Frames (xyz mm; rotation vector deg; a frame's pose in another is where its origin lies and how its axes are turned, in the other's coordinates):
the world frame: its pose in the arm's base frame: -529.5 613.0 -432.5 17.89 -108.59 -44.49
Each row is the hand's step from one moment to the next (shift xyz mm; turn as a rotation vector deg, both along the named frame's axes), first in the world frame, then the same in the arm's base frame.
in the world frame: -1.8 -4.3 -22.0 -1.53 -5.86 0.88
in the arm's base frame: 19.8 -10.6 1.9 -0.83 -3.30 -5.09
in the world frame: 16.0 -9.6 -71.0 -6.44 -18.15 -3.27
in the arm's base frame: 54.6 -42.5 24.7 3.51 -11.56 -15.35
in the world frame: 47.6 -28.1 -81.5 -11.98 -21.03 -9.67
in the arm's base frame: 47.4 -77.3 38.4 11.30 -13.20 -19.43
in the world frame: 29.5 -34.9 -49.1 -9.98 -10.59 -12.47
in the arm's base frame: 26.0 -60.6 12.3 14.19 -7.39 -10.55
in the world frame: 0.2 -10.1 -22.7 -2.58 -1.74 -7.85
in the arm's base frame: 18.8 -16.3 -0.1 7.89 -2.89 -0.83
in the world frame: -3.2 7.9 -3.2 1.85 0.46 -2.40
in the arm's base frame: 5.2 6.5 3.6 1.36 -1.54 2.28
